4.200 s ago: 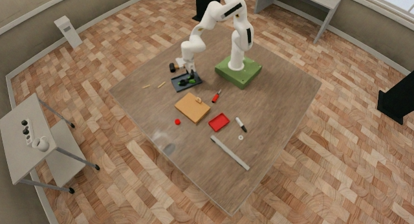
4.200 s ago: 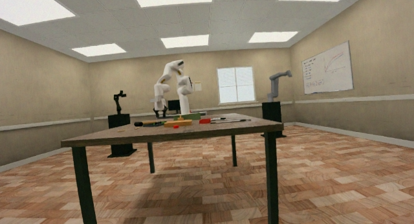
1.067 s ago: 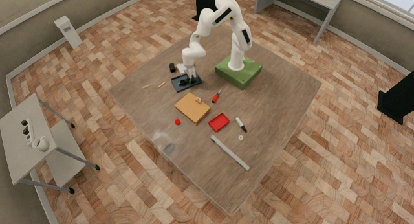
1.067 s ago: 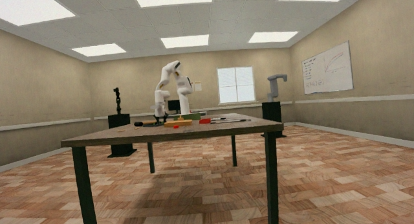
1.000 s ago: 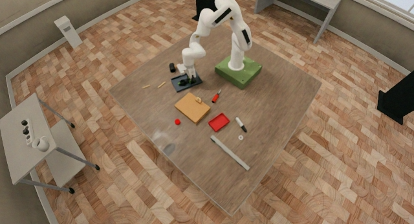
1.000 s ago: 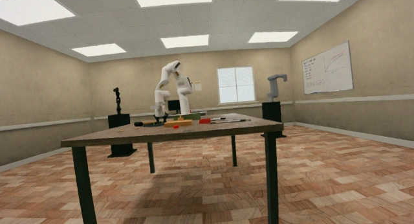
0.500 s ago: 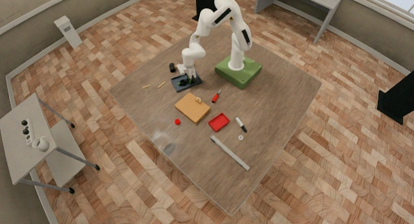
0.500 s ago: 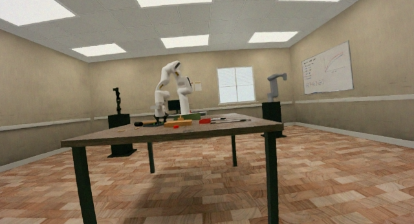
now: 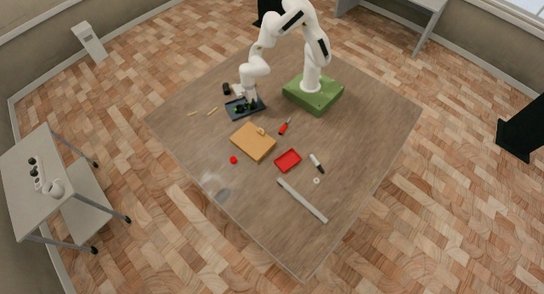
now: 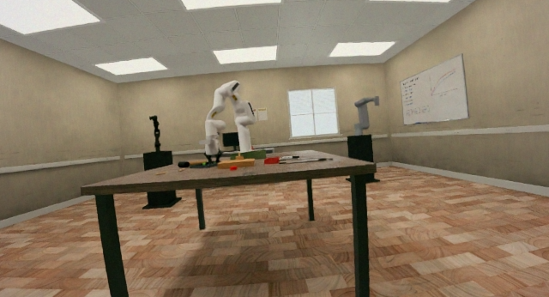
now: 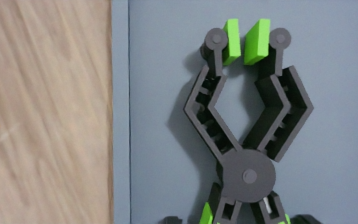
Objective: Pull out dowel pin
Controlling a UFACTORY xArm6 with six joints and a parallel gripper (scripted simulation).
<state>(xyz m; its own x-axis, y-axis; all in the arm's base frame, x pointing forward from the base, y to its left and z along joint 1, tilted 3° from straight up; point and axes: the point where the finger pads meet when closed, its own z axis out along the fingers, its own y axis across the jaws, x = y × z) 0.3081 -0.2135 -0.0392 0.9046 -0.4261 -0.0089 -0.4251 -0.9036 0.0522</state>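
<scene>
My gripper is now 30 mm short of the dark tray, 30 mm to the left of it and 10 mm above it. The rest, counted from my hand: tan bench board (180 mm ahead, 180 mm to the left); then dowel pin (130 mm ahead, 190 mm to the left, 40 mm above); then small wooden block (130 mm ahead, 190 mm to the left, 20 mm above).
</scene>
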